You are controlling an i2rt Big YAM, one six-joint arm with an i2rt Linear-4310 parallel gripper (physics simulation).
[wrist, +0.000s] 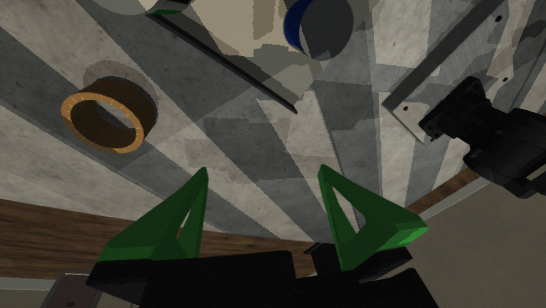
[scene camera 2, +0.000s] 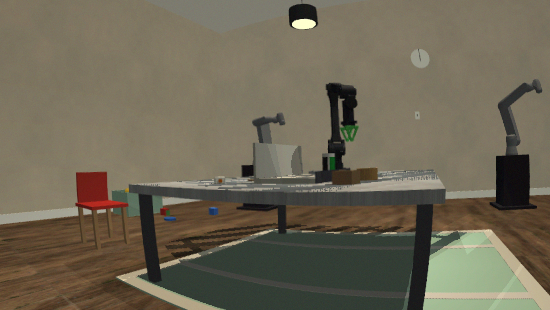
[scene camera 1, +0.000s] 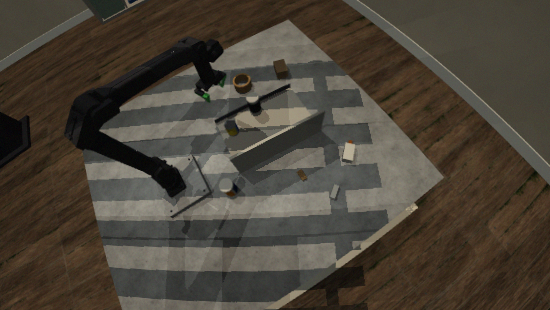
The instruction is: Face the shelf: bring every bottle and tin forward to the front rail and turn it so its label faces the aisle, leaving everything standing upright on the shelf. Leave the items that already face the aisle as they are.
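Places are measured from the arm's base along level axes (x ahead, y left, z up), in metres.
Where they show: gripper, fingertip midpoint: [wrist: 266, 170] [scene camera 2: 349, 141] [scene camera 1: 215, 94]; arm's base, link origin: [wrist: 448, 109] [scene camera 1: 173, 182].
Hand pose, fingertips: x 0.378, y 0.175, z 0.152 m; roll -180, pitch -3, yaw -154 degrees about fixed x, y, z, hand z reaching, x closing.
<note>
Each offset is from my fingertips to the top centre of the thing.
A dark tin with a white lid @(dy -0.073, dx +0.137, dz -0.058 m) [scene camera 1: 254, 104] [scene camera 2: 328, 162] stands upright at the black front rail [scene camera 1: 276, 91] [wrist: 250, 81] of the shelf; it has a green side and is cut off at the wrist view's top edge. A blue and yellow tin @(dy -0.116, dx -0.016, dz -0.087 m) [scene camera 1: 231, 128] [wrist: 327, 30] stands upright near the rail's end by the arm, slightly behind the rail. A white-capped blue and orange bottle @(dy -0.354, dx -0.170, dz -0.082 m) [scene camera 1: 228, 188] stands off the shelf, behind the grey back panel [scene camera 1: 280, 143] [scene camera 2: 277, 161]. Labels are too small to read. My gripper [scene camera 1: 214, 89] [scene camera 2: 349, 134] [wrist: 266, 170] is open and empty, above the table in front of the rail.
A round wooden bowl @(dy +0.116, dx +0.169, dz -0.131 m) [scene camera 1: 243, 90] [wrist: 145, 102] and a brown block @(dy +0.068, dx +0.389, dz -0.131 m) [scene camera 1: 281, 69] [scene camera 2: 346, 176] are in front of the rail. Behind the panel lie a white box @(dy -0.512, dx +0.362, dz -0.153 m) [scene camera 1: 349, 152] [scene camera 2: 219, 180], a small brown piece @(dy -0.477, dx +0.122, dz -0.173 m) [scene camera 1: 302, 175] and a grey piece @(dy -0.619, dx +0.191, dz -0.169 m) [scene camera 1: 335, 192]. The arm's base [scene camera 1: 170, 180] stands beside the shelf.
</note>
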